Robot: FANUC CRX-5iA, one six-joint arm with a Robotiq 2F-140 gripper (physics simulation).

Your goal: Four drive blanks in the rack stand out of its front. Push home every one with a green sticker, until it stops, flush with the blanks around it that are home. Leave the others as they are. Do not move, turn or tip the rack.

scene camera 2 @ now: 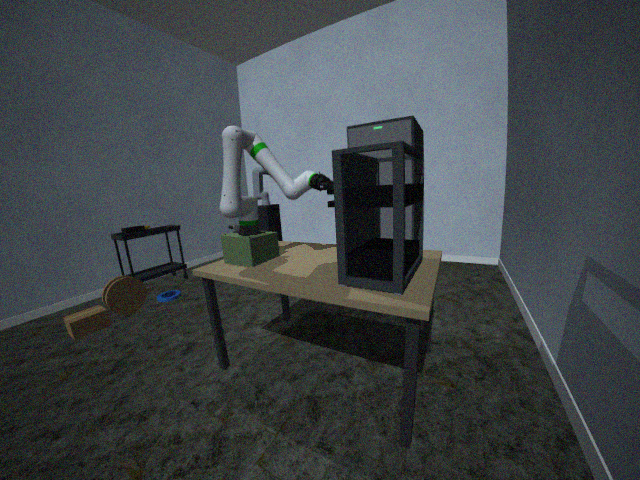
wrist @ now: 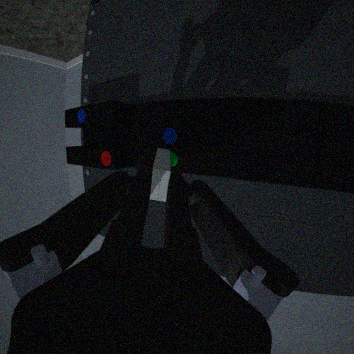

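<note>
In the wrist view the rack's dark blanks carry round stickers. A blank with a blue sticker (wrist: 81,116) and a blank with a red sticker (wrist: 106,158) stand out at the left. A second blue sticker (wrist: 170,135) and a green sticker (wrist: 173,159) show near the fingertips, the green one partly hidden by them. Too dark to tell how far their blanks stand out. My gripper (wrist: 161,159) (scene camera 2: 328,187) is shut and empty, its tips at the green sticker; contact cannot be told. The rack (scene camera 2: 398,222) stands upright on the table; a dark blank end (scene camera 2: 330,204) juts from its front.
A grey box (scene camera 2: 379,135) with a green light stands on top of the rack. The arm's green base block (scene camera 2: 250,248) stands on the table (scene camera 2: 310,290). A dark cart (scene camera 2: 147,231), a blue ring (scene camera 2: 160,297) and wooden pieces (scene camera 2: 126,296) are off to the left.
</note>
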